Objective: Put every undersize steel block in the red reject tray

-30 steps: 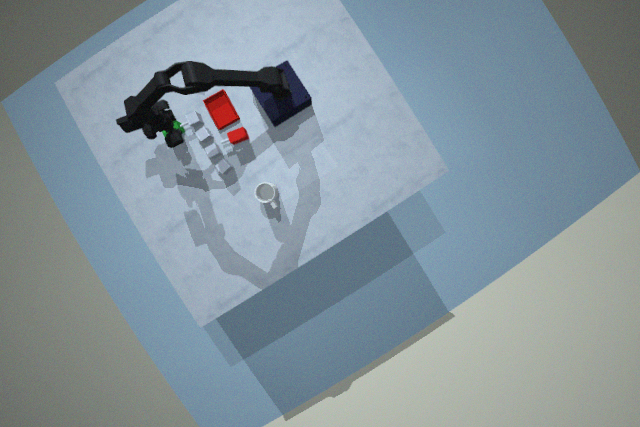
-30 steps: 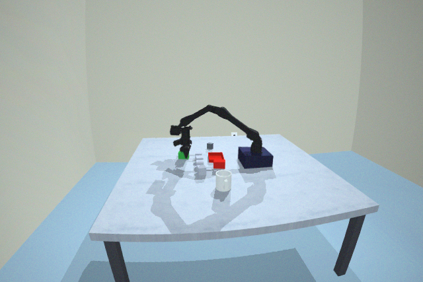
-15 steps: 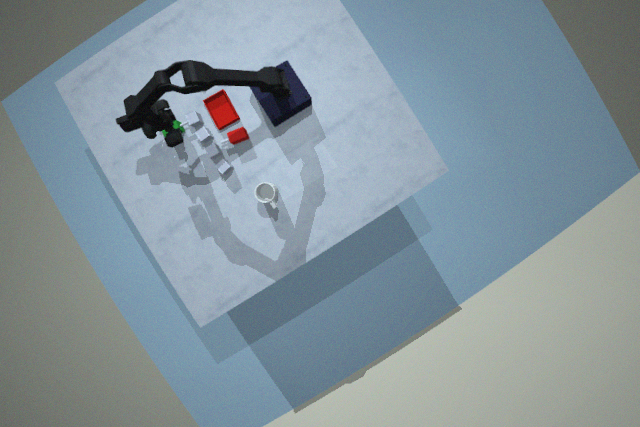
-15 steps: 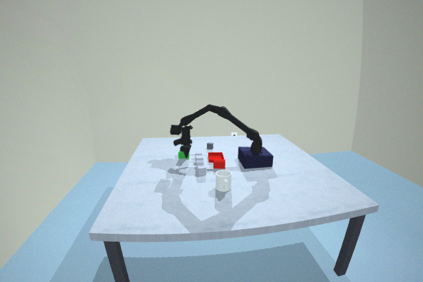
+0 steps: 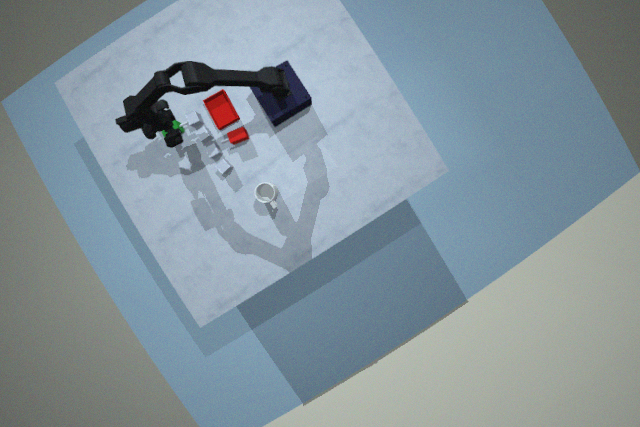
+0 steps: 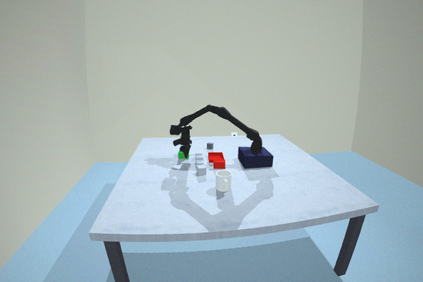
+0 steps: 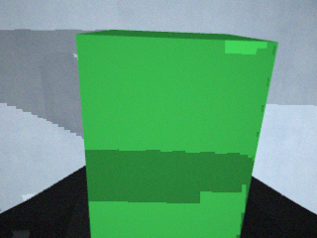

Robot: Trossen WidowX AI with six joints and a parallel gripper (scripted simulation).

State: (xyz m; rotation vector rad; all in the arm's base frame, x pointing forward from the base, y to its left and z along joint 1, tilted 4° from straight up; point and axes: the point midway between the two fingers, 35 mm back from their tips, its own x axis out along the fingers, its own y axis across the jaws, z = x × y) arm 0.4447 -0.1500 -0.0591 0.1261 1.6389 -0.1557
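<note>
My gripper tip is now 2 cm below the green GO gauge and 1 cm past it. The rest, counted from my gripper tip: red reject tray 20 cm behind, 4 cm to the left; red block 17 cm to the left, 17 cm behind, 1 cm above; grey cube 19 cm behind, 18 cm to the right, 1 cm above.
</note>
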